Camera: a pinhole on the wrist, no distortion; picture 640 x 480 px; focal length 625.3 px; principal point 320.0 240.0 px. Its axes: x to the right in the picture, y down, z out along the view. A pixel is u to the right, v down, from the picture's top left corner.
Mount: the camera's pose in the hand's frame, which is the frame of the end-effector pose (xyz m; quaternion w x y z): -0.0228 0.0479 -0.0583 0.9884 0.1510 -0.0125 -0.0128
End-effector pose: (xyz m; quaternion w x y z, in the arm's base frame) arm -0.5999 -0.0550 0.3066 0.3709 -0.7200 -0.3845 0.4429
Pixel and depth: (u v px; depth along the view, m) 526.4 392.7 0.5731
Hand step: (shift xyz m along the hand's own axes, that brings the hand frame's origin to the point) 0.1529 0.0050 0.5342
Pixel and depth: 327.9 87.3 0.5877
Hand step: -0.0353 -0.2645 0.4597
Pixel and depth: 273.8 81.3 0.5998
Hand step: -0.0875 -0.2749 0.4676
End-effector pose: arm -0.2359 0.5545 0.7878 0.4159 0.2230 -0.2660 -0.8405
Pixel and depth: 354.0 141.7 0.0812
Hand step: -0.0210 0.0114 0.0154
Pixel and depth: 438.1 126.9 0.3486
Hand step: 0.0317 -0.1181 0.2568
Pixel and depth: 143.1 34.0 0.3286
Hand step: -0.1274 -0.1507 0.2209
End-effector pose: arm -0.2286 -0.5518 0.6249 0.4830 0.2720 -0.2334 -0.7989
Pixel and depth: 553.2 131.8 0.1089
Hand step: 0.0143 -0.0037 0.0408
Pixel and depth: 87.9 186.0 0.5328
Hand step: -0.2367 -0.1491 0.4322
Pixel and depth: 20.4 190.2 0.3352
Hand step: -0.1935 -0.0728 0.2502
